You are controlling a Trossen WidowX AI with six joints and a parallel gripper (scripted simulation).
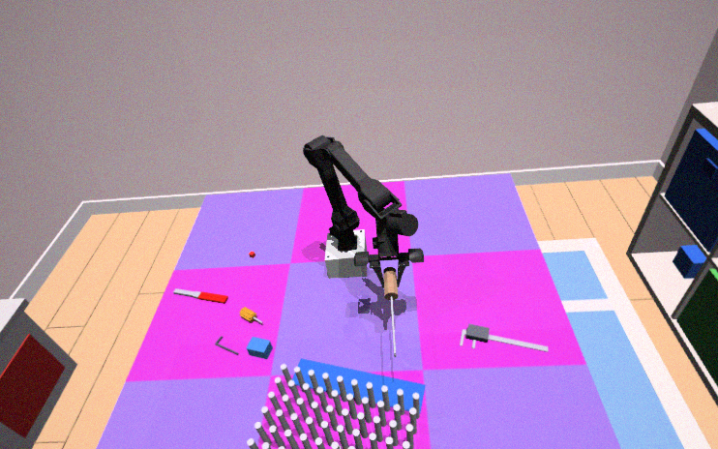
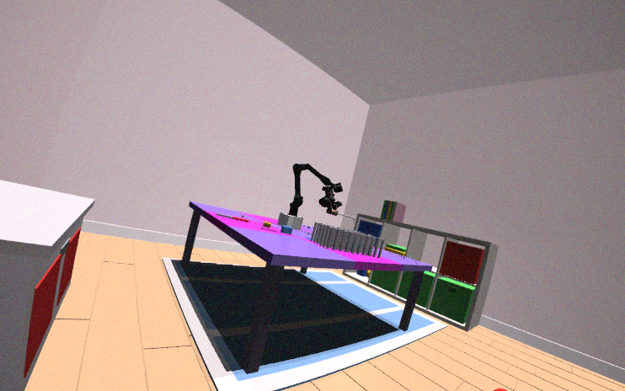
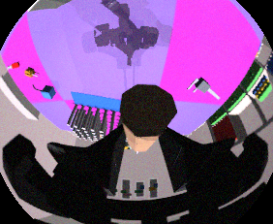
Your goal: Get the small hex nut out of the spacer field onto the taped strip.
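Now: gripper tip 180 mm short of the blue taped strip, 110 mm to the left of it and 190 mm above it. Round my gripper tip: small screwdriver 50 mm behind, 450 mm to the right, 170 mm below; then hook tool 100 mm ahead; then blue cube 70 mm ahead, 400 mm to the right, 170 mm below.
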